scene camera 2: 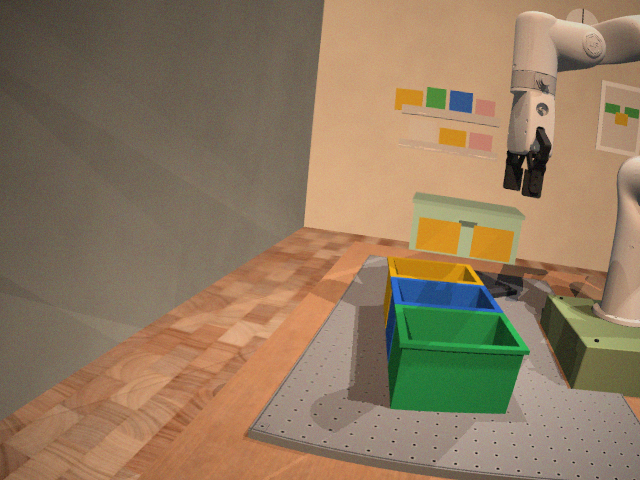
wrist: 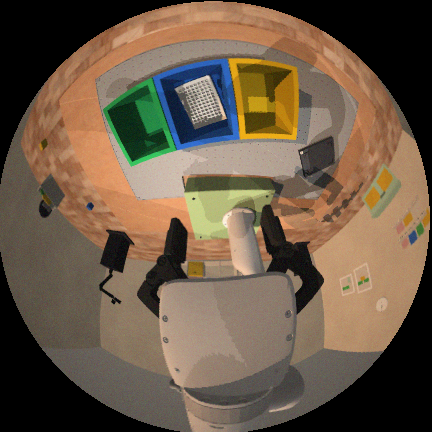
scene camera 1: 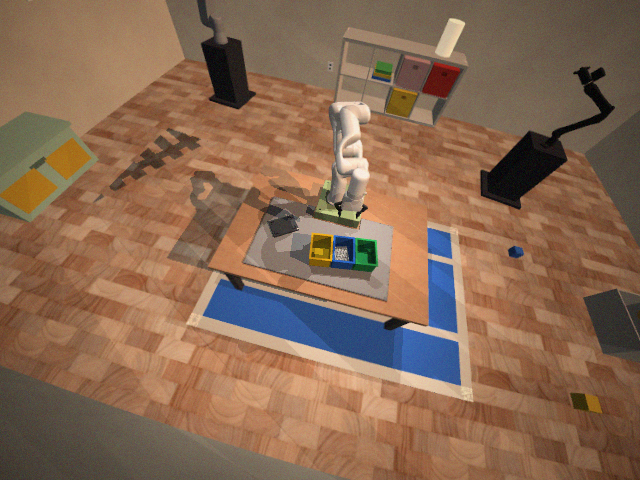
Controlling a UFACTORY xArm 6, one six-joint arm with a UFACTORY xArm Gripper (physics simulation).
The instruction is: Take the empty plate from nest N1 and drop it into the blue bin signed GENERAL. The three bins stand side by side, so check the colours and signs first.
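Observation:
The plate, pale with a grid of wells, lies slightly turned inside the blue bin, the middle one of three. The plate does not show in the scene camera 2 view. No sign is readable on the bins. A dark nest lies beyond the yellow bin; no plate shows on it, and no N1 label is readable. My gripper is open and empty, high above the board on the robot-base side of the bins, clear of the blue bin.
The yellow bin and the green bin flank the blue one on the grey perforated board. The arm stands on a light green block.

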